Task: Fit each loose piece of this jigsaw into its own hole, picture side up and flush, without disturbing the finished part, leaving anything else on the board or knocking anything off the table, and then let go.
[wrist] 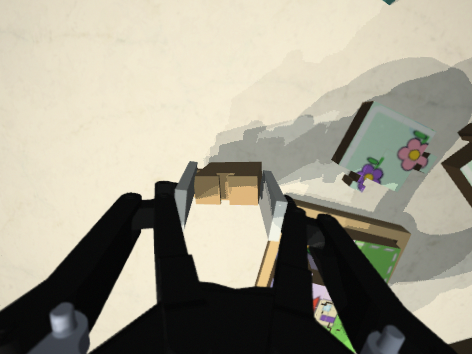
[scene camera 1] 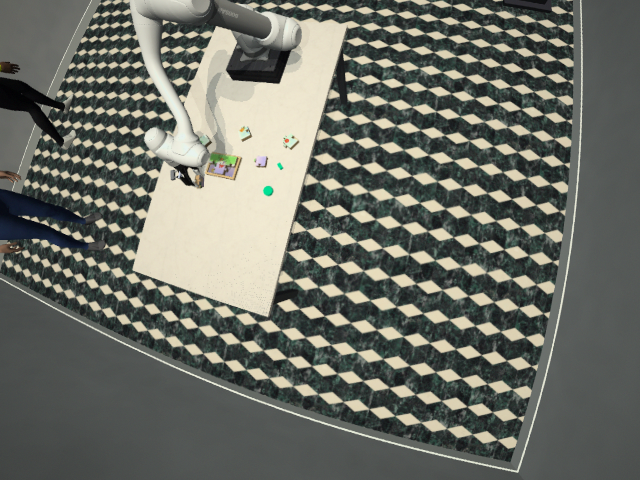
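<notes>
The framed jigsaw board (scene camera 1: 221,177) (wrist: 370,228) lies on the table. Part of its picture shows in the wrist view, the rest is hidden by my right finger. My gripper (scene camera 1: 197,181) (wrist: 228,181) is just beyond the board's edge, shut on a tan-backed jigsaw piece (scene camera 1: 199,178) (wrist: 244,193). The piece stands on edge between the pads; I cannot tell if it touches the table. A pale green piece (scene camera 1: 205,140) (wrist: 387,142) with two flowers lies picture up near the board. An orange-flowered piece (scene camera 1: 244,133), a red-flowered piece (scene camera 1: 291,141) and a purple piece (scene camera 1: 261,161) lie apart on the table.
A green disc (scene camera 1: 267,191) and a small green block (scene camera 1: 280,166) lie on the table beyond the purple piece. The robot's black base (scene camera 1: 256,71) stands at the table's far end. Part of another piece (wrist: 461,167) shows at the wrist view's right edge. People stand left of the table.
</notes>
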